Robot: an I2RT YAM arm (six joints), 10 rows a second.
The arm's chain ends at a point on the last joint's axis. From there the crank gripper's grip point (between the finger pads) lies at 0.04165 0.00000 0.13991 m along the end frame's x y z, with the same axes.
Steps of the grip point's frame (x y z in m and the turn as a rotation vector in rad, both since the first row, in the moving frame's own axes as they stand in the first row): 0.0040 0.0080 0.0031 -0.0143 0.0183 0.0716; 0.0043 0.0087 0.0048 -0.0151 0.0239 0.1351; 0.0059 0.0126 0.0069 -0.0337 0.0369 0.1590; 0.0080 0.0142 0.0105 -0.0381 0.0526 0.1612; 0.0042 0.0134 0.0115 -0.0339 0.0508 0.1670; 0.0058 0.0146 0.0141 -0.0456 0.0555 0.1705
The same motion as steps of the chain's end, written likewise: 0.0016 0.0029 0.0039 -0.0143 0.0183 0.0716; 0.0015 0.0008 0.0059 -0.0151 0.0239 0.1351; 0.0017 0.0009 0.0087 -0.0337 0.0369 0.1590; 0.0017 0.0017 0.0131 -0.0381 0.0526 0.1612; -0.0018 0.0012 0.0140 -0.0339 0.0508 0.1670; -0.0007 0.0006 0.0169 -0.0456 0.0555 0.1705
